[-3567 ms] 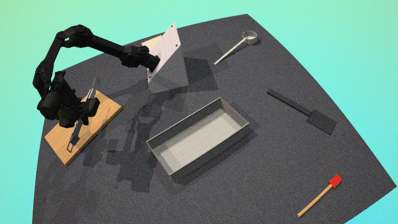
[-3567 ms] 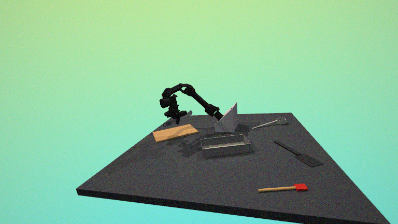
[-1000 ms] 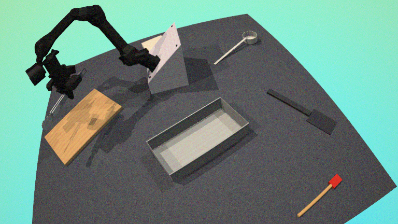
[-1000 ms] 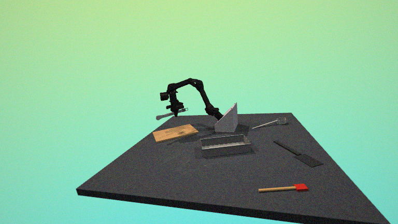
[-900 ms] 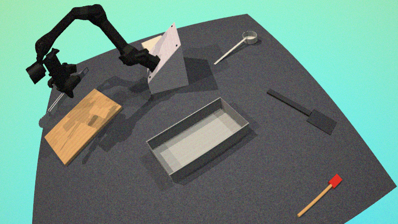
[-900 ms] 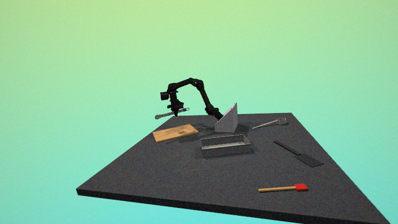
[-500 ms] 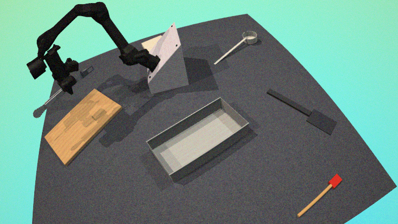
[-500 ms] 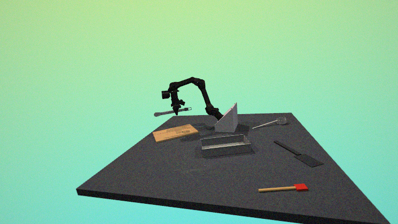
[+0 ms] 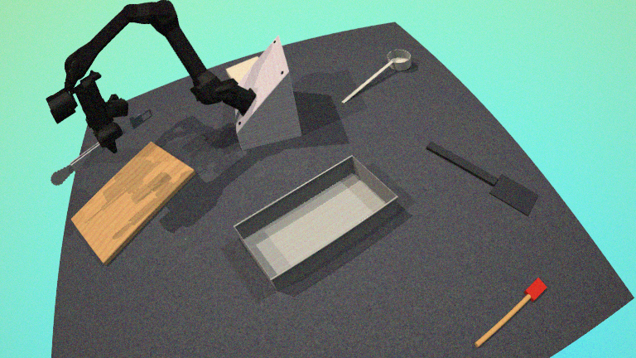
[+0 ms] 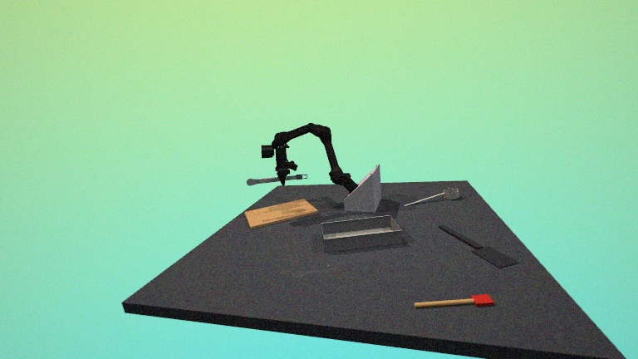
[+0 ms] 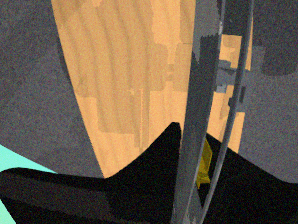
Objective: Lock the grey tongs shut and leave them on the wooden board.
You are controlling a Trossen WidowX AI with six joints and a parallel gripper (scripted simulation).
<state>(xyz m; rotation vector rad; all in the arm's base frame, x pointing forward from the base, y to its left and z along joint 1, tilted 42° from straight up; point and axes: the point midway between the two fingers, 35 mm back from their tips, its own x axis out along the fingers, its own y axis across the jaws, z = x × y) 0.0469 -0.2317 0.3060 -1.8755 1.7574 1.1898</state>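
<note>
Right now my gripper tip is 20 mm short of the wooden board, 30 mm to the left of it and 150 mm above it. The rest, counted from my gripper tip: roasting tin (340 mm ahead, 390 mm to the left, 130 mm below); black spatula (430 mm ahead, 810 mm to the left, 150 mm below).
</note>
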